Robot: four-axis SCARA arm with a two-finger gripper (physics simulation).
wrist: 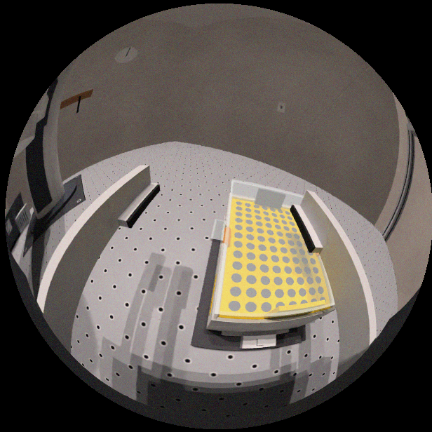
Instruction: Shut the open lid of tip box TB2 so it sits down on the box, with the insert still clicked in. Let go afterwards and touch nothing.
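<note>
Tip box TB2 (270, 324) stands right of centre in the wrist view. Its yellow insert (258, 260) with grey round holes shows inside, and an orange clip (226, 236) shows at its left edge. Clear, whitish walls, seemingly of the lid (243, 189), rise along the back and sides of the insert; the lid's tilt cannot be told. My gripper (228, 185) is partly open, with nothing between its fingers. The right finger hangs over the right side of the box and hides part of that edge. The left finger is well left of the box.
A dark base (202, 320) lies under the box, with a white tab (258, 341) at the front. The light perforated table (187, 227) surrounds it. A grey and black upright structure (45, 165) stands on a dark plate at the far left.
</note>
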